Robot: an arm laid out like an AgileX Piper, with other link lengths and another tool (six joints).
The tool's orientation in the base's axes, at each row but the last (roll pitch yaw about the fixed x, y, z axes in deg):
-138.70 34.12 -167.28
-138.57 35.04 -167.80
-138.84 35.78 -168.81
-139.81 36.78 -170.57
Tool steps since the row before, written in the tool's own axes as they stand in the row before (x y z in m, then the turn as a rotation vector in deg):
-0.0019 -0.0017 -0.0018 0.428 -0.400 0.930
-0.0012 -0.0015 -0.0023 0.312 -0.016 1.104
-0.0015 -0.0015 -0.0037 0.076 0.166 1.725
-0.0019 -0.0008 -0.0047 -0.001 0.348 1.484
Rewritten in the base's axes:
0.0002 0.0000 0.0031 0.094 -0.916 -0.600
-0.0006 0.0003 0.0029 0.366 -0.681 -0.848
-0.0012 0.0011 0.0039 0.943 -0.843 -1.187
-0.0013 0.0022 0.0044 0.916 -0.549 -1.087

